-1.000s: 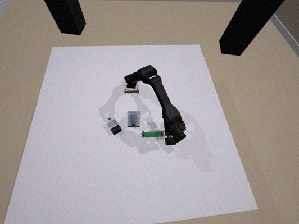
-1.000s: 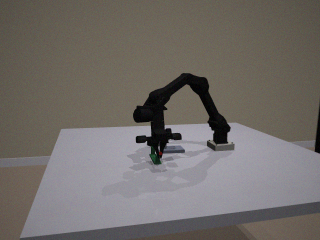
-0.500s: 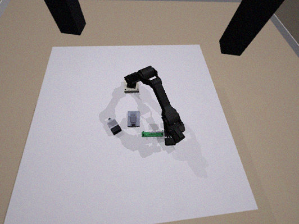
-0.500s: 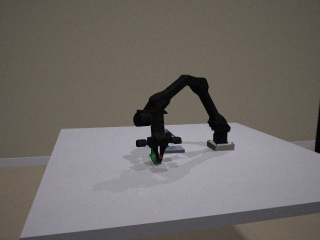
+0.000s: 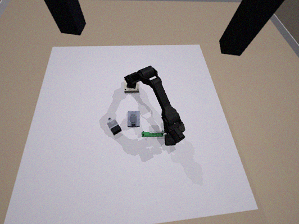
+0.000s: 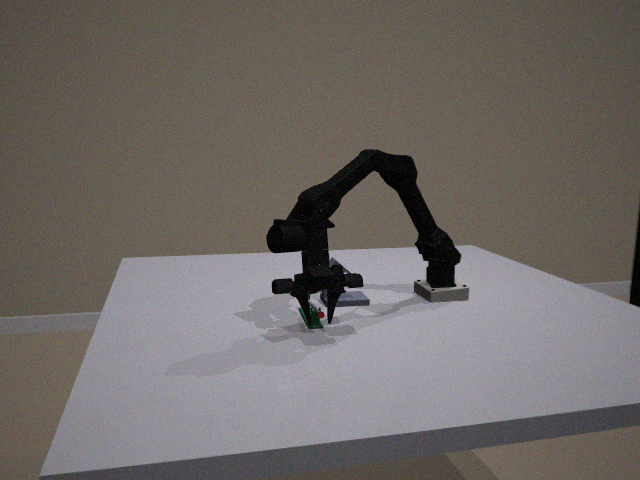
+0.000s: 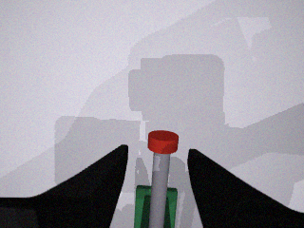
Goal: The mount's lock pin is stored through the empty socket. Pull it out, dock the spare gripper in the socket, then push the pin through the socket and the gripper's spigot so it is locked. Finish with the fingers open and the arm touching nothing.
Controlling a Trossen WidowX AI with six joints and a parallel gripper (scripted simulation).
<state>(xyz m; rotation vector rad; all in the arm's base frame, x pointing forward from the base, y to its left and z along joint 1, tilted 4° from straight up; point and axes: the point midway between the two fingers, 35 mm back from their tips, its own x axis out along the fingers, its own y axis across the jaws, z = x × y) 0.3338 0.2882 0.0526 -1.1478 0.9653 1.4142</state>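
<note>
Right now my gripper tip is 2 cm short of the green cradle and 10 cm to the left of it. Also, from my gripper tip: spare gripper: 36 cm to the right; then grey mount: 6 cm behind, 24 cm to the right, 3 cm above.
</note>
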